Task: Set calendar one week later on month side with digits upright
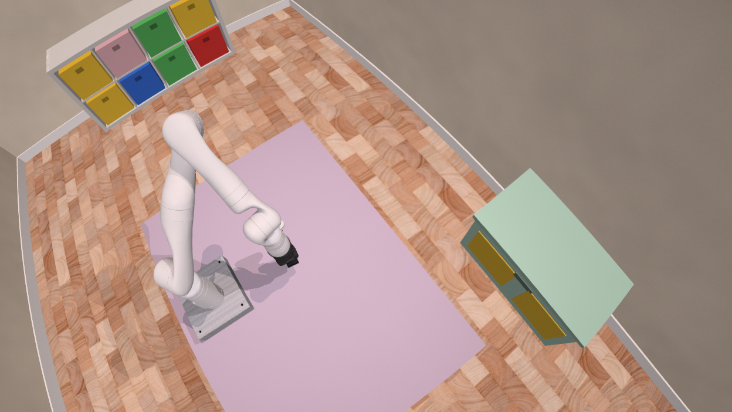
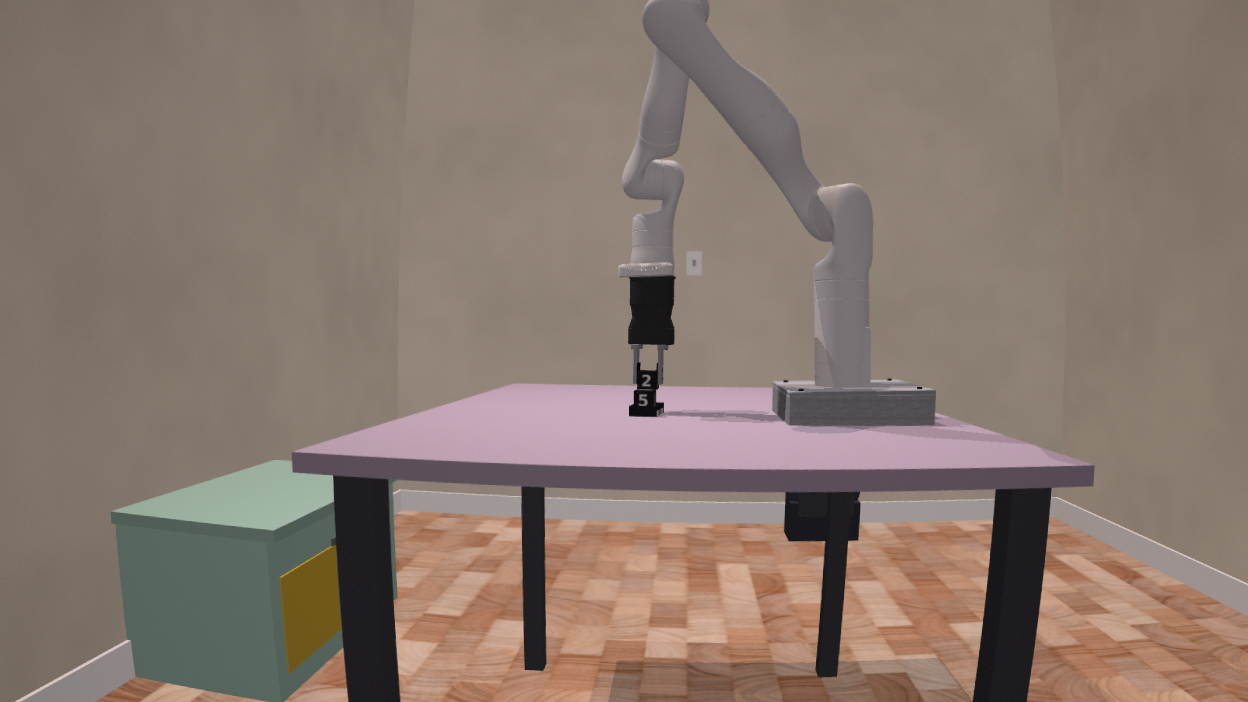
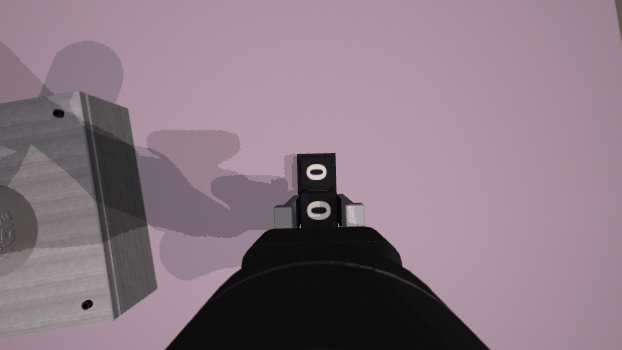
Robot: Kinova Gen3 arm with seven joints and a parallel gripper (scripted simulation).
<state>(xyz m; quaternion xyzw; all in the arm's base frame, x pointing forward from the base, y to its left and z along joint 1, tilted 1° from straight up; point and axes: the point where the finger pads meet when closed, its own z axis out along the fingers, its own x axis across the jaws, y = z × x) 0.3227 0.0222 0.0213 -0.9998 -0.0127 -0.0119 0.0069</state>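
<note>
The black calendar tray is 60 mm below my hand and 20 mm to the left of it. Also, from my hand: cube: 10 mm below.
</note>
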